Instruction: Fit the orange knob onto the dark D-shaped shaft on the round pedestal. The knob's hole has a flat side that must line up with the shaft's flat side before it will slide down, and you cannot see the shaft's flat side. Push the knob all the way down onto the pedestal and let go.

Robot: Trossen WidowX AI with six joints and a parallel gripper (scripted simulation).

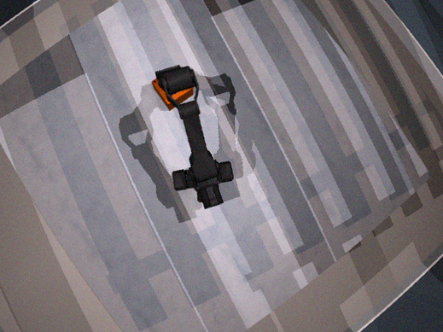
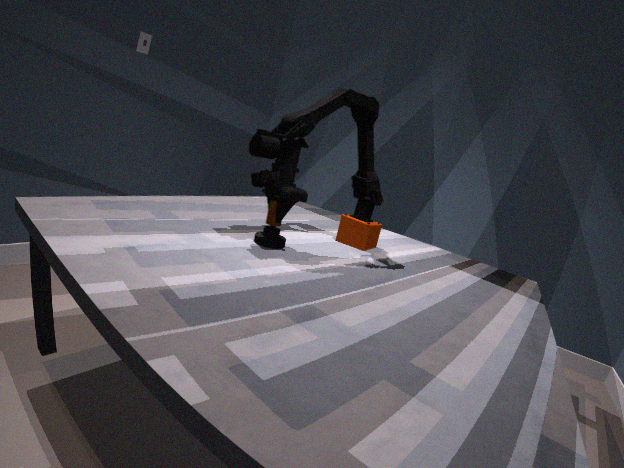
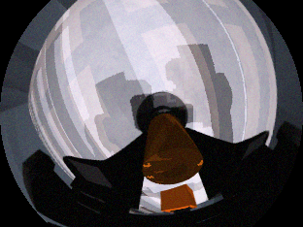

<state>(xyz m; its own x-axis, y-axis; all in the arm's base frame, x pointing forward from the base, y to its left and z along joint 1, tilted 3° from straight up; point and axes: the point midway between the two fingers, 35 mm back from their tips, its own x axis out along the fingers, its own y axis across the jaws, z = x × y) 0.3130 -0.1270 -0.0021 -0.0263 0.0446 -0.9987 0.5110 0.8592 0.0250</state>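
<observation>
Now: the dark round pedestal 30 mm below my gripper tip. The rest, counted from my gripper tip: orange knob: 20 mm above.
</observation>
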